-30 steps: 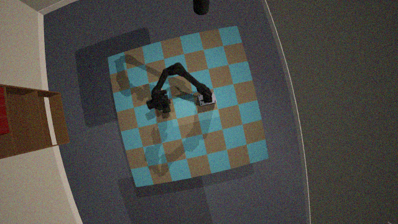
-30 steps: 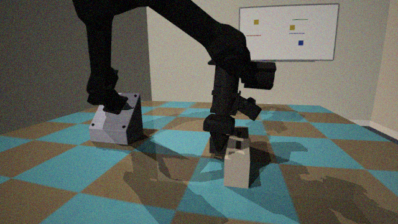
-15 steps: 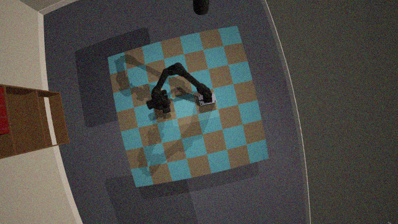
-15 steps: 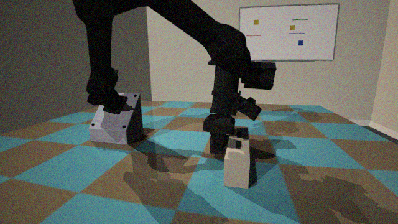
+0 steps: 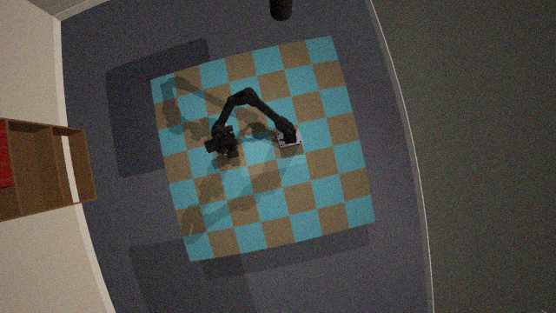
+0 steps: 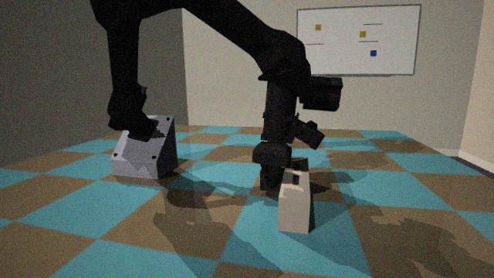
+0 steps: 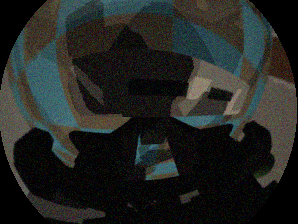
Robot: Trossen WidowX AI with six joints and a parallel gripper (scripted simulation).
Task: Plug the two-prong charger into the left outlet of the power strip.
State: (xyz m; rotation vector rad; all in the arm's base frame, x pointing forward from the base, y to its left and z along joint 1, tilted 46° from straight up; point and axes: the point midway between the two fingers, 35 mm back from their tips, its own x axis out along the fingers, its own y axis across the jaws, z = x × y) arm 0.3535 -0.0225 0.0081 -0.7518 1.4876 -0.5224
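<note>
The two-prong charger lies 2 cm ahead of my gripper tip and 1 cm above it.
</note>
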